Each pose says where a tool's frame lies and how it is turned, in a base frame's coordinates. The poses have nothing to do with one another.
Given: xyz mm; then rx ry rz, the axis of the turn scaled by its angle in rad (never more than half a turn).
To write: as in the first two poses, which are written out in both.
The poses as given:
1: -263 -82 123 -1.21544 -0.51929 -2.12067
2: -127 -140 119 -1.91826 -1.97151 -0.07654
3: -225 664 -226 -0.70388 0.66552 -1.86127
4: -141 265 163 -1.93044 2.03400 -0.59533
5: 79 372 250 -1.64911 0.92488 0.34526
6: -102 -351 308 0.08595 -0.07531 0.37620
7: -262 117 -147 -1.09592 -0.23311 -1.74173
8: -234 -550 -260 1.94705 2.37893 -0.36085
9: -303 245 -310 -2.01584 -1.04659 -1.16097
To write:
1: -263 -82 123 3.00 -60.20 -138.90
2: -127 -140 119 -166.22 -18.03 89.37
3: -225 664 -226 -46.37 -9.98 -109.83
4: -141 265 163 -151.74 -4.70 -94.18
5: 79 372 250 -113.56 41.22 -30.90
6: -102 -351 308 4.02 -5.13 21.40
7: -262 117 -147 -29.77 -49.22 -95.74
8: -234 -550 -260 -171.23 10.50 102.21
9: -303 245 -310 -167.71 -62.49 47.40
